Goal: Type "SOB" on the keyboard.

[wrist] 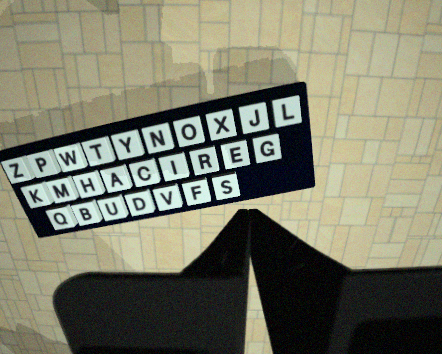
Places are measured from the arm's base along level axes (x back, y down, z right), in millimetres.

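Where they show: gripper, fingertip midpoint: (247,218).
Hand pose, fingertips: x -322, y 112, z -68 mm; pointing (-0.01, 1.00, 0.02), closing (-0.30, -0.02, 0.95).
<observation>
After its pixels a point has its place.
A dark keyboard (277,172) {x -329, y 174, z -42 mm} with white lettered keys lies tilted across the left and middle of the wrist view, its right end higher. The S key (226,187) {x -311, y 169, z -74 mm} is the rightmost of the bottom row. The O key (189,132) {x -341, y 169, z -106 mm} is in the top row between N and X. The B key (86,214) {x -264, y 169, z -165 mm} is in the bottom row between Q and U, far to the left. My gripper (247,218) {x -322, y 112, z -68 mm} is shut and empty. In the view its tips show just below the keyboard's lower edge, a little right of and below the S key. Their height above the surface cannot be told.
The keyboard lies on a surface with a beige tile pattern (380,210). A soft shadow falls along the keyboard's upper edge. The F key (196,191) {x -303, y 169, z -93 mm} is left of S, and the E key (235,155) {x -334, y 169, z -74 mm} and G key (267,148) {x -344, y 169, z -56 mm} are in the row above.
</observation>
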